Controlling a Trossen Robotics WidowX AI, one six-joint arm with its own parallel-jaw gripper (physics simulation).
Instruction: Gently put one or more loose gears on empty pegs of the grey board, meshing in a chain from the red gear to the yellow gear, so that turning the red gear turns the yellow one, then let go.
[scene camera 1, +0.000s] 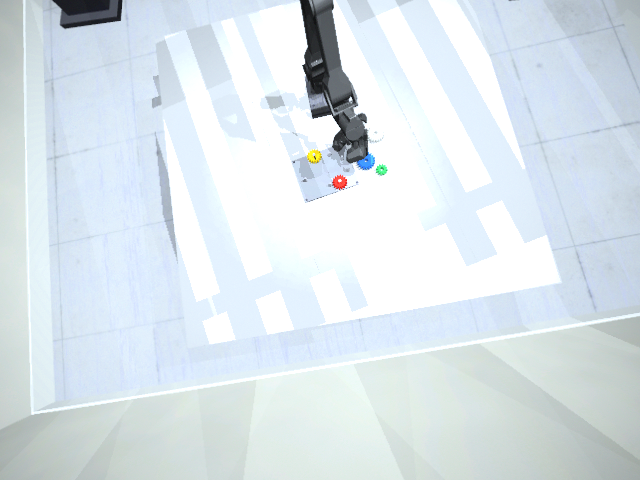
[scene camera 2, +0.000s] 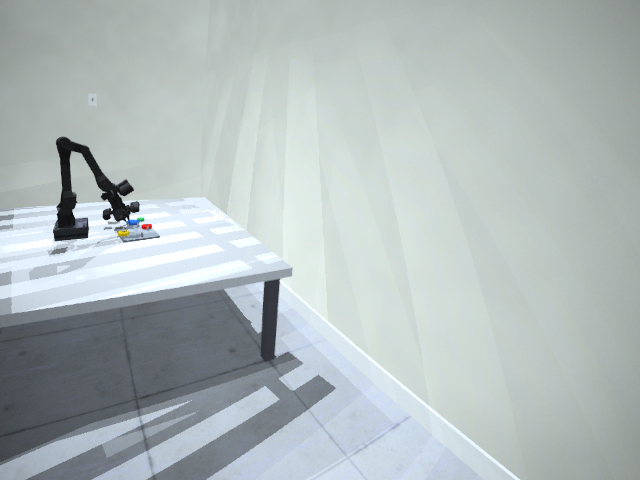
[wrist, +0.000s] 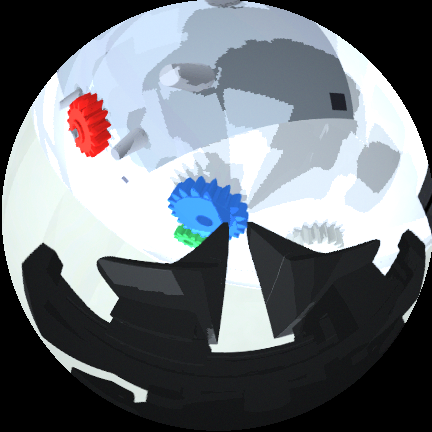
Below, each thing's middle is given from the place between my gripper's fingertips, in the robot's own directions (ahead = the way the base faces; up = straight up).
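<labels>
The blue gear (wrist: 201, 206) is 1 cm below my hand and 3 cm ahead of it. Also counted from my hand, the grey board (scene camera 1: 319, 175) is 16 cm to the right, 6 cm ahead and 1 cm below, while the red gear (wrist: 85, 114) is 10 cm to the right and 10 cm ahead. I see the white gear (wrist: 320, 239) 8 cm behind my hand, 4 cm to the left of it and 1 cm below it.
</labels>
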